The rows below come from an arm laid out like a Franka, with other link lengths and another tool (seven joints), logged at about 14 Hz.
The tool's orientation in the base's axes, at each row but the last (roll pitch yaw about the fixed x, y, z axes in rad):
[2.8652, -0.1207, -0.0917]
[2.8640, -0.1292, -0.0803]
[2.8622, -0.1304, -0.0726]
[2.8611, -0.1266, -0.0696]
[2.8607, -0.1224, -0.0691]
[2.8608, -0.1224, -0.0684]
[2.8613, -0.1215, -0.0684]
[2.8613, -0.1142, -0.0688]
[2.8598, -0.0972, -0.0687]
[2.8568, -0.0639, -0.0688]
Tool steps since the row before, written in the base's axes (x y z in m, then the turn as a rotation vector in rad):
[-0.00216, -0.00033, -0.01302, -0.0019, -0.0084, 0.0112]
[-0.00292, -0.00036, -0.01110, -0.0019, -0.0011, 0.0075]
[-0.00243, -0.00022, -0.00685, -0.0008, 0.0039, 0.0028]
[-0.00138, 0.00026, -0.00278, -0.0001, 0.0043, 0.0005]
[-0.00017, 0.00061, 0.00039, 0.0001, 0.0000, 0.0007]
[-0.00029, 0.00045, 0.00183, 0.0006, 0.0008, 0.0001]
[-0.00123, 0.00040, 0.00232, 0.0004, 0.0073, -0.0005]
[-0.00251, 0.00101, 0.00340, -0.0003, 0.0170, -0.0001]
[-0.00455, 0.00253, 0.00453, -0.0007, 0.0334, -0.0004]
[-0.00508, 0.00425, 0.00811, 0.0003, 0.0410, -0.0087]
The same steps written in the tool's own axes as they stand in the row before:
[-0.00367, -0.00295, 0.01233, 0.0002, 0.0113, -0.0085]
[-0.00429, -0.00234, 0.01039, -0.0008, 0.0033, -0.0070]
[-0.00328, -0.00141, 0.00634, -0.0007, -0.0029, -0.0039]
[-0.00173, -0.00087, 0.00244, -0.0003, -0.0040, -0.0017]
[-0.00016, -0.00046, -0.00056, 0.0002, 0.0002, -0.0007]
[-0.00009, 0.00010, -0.00190, 0.0006, -0.0008, -0.0003]
[-0.00096, 0.00038, -0.00245, -0.0002, -0.0072, -0.0016]
[-0.00217, 0.00021, -0.00376, -0.0015, -0.0163, -0.0048]
[-0.00425, -0.00074, -0.00539, -0.0030, -0.0320, -0.0091]
[-0.00483, -0.00136, -0.00919, -0.0031, -0.0417, -0.0033]

